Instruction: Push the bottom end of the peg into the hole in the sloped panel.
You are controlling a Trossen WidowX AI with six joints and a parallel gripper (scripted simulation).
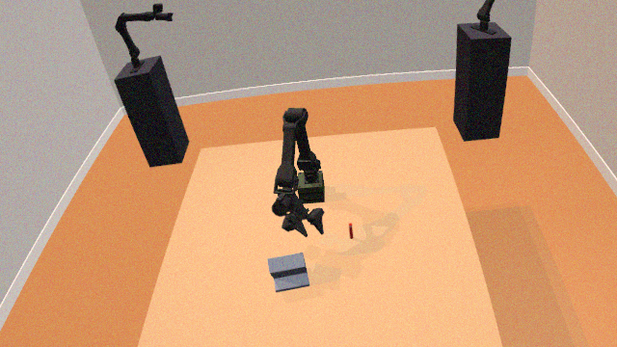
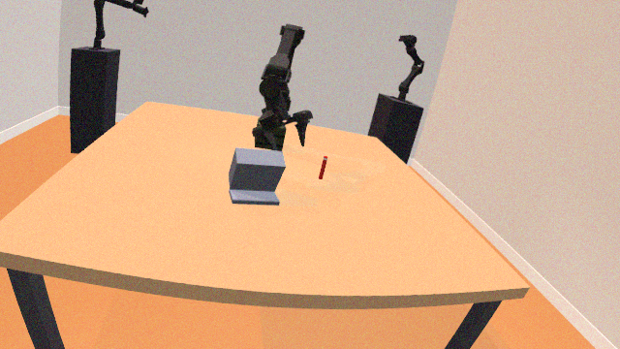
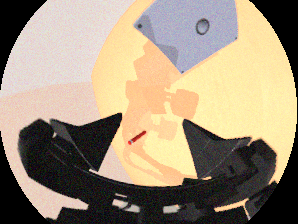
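Right now my gripper tip is 6 cm past the red peg, 14 cm to the right of it and 5 cm above it. Round my gripper tip: grey-blue sloped panel 11 cm ahead, 11 cm to the right, 3 cm below; then flat foot 14 cm ahead, 10 cm to the right, 10 cm below.
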